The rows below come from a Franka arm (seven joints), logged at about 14 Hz.
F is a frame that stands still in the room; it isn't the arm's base.
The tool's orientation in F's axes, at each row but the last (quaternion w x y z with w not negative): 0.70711, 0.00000, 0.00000, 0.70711; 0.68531, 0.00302, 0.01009, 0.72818; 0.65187, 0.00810, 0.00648, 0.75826; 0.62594, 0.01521, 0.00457, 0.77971; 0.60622, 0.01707, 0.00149, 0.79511; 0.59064, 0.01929, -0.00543, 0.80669
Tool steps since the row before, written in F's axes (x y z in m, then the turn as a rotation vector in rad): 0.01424, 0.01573, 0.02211, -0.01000, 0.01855, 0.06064; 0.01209, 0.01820, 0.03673, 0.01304, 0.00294, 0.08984; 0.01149, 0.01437, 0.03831, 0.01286, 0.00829, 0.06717; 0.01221, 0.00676, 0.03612, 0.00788, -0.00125, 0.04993; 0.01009, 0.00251, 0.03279, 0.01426, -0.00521, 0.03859; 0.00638, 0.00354, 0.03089, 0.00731, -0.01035, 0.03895
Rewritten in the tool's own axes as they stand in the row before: 0.01573, -0.01424, 0.02211, 0.01855, 0.01000, 0.06064; 0.01709, -0.01248, 0.03713, 0.00130, -0.01150, 0.09009; 0.01263, -0.01273, 0.03853, 0.00652, -0.01259, 0.06742; 0.00461, -0.01243, 0.03638, -0.00202, -0.00611, 0.05015; 0.00058, -0.00964, 0.03302, -0.00782, -0.01148, 0.03908; 0.00261, -0.00672, 0.03091, -0.01060, -0.00329, 0.03943
